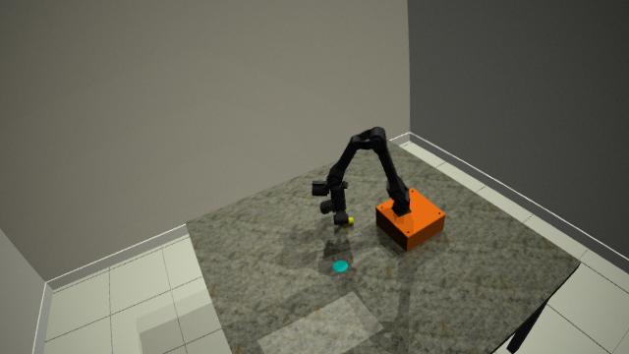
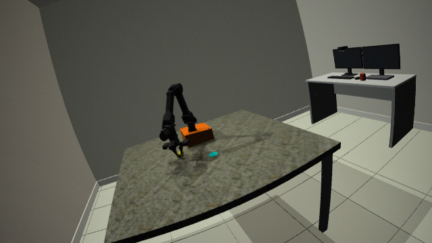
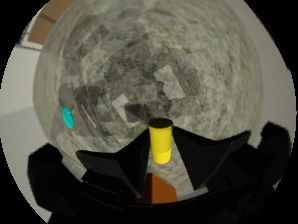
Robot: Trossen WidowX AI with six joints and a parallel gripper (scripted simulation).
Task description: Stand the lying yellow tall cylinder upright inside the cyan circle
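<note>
The cyan circle is 220 mm to the left of my gripper tip, 100 mm ahead of it and 20 mm below it. Also, from my gripper tip: yellow tall cylinder (20 mm behind, 10 mm to the left).
</note>
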